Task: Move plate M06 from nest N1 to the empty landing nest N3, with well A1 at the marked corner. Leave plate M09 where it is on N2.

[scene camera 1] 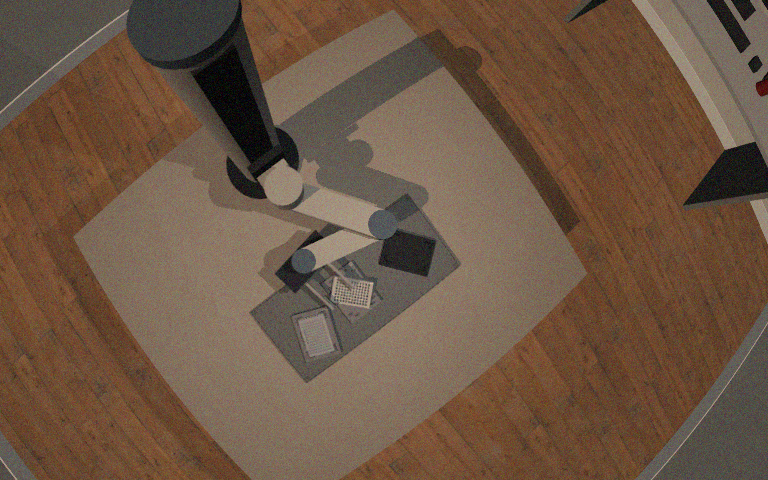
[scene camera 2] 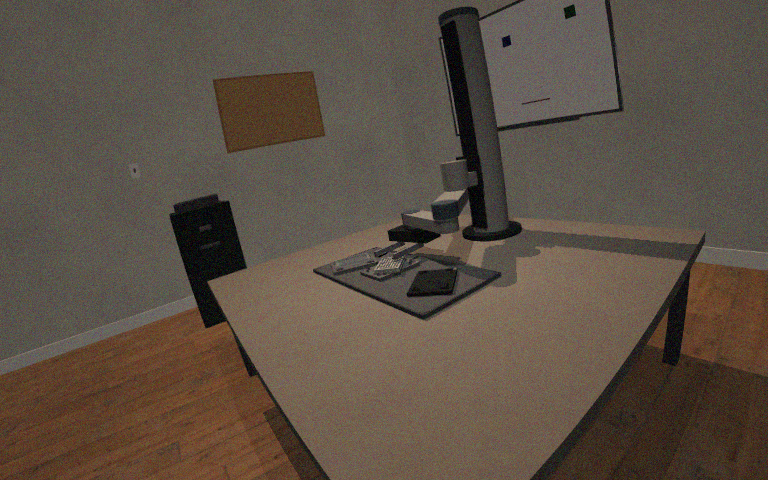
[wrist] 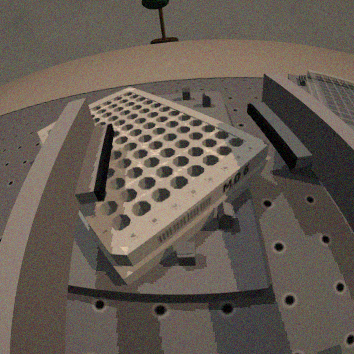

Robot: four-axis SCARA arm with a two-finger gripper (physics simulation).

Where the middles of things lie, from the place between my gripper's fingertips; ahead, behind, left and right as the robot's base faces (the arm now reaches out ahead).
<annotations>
Now: hand 3 cm to the right of the black-framed white well plate [scene camera 1: 360, 296] and 2 cm above it.
</annotations>
